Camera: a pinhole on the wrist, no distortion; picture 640 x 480 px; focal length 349.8 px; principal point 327.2 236.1 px. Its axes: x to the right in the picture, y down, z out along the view. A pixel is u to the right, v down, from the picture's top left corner.
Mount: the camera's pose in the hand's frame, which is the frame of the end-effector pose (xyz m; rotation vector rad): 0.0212 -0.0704 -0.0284 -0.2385 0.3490 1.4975
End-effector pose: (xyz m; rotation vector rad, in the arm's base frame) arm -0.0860 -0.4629 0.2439 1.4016 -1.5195 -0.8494
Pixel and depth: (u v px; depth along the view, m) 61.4 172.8 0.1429
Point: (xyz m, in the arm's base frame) -0.1693 -0.5430 0.0875
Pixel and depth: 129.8 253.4 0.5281
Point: -0.5537 -0.5517 -0.1104
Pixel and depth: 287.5 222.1 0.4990
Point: -0.5253 -0.5673 0.1350
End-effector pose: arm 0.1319 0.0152 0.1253 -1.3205 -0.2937 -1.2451
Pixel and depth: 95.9 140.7 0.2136
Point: 0.1663 0.1798 0.3346
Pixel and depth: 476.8 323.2 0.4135
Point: 0.4529 0.2234 0.0464
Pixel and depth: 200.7 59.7 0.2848
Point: 0.2684 0.1588 0.3891
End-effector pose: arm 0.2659 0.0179 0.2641 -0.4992 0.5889 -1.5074
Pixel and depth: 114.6 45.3 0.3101
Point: 0.3549 -0.2082 0.5894
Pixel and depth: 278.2 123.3 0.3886
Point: 0.4921 -0.1752 0.5111
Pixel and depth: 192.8 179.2 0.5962
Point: 0.5932 -0.1721 0.7644
